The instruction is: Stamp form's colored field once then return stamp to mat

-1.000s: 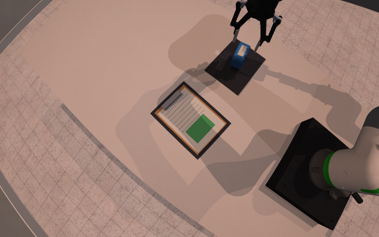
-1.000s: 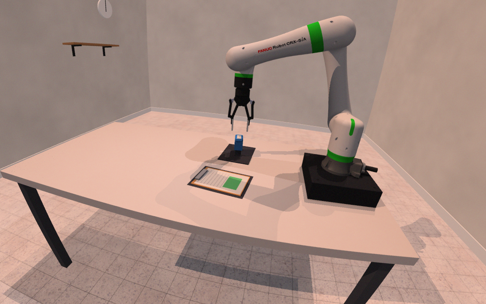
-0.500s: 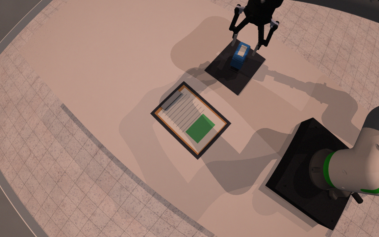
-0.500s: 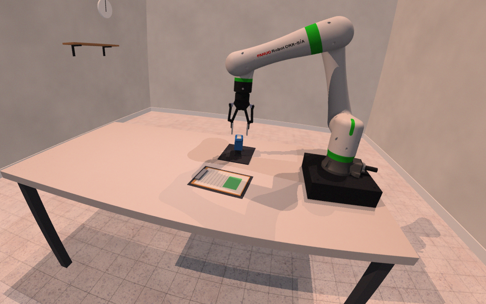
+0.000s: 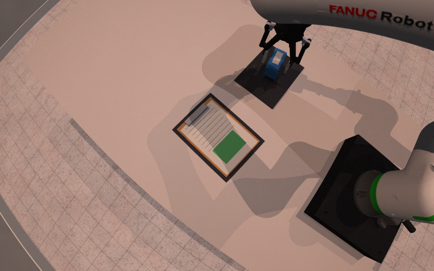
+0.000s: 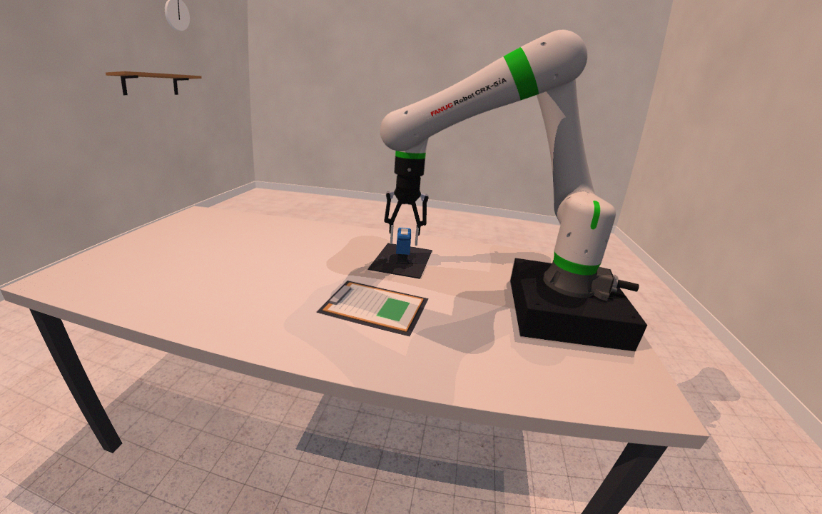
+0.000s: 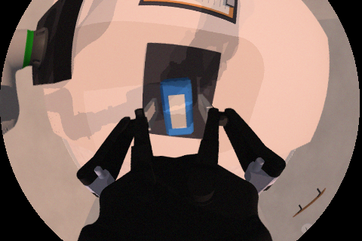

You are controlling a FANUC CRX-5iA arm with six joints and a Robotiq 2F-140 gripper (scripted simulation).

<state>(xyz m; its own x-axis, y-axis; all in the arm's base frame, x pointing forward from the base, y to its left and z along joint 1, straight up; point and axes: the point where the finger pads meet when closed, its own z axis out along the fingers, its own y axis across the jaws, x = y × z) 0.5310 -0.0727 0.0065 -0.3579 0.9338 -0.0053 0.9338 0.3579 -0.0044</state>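
Right now the stamp is 4 cm below my hand. From my hand the other things lie so: form 31 cm to the left, 8 cm below, 2 cm behind; mat 9 cm below.
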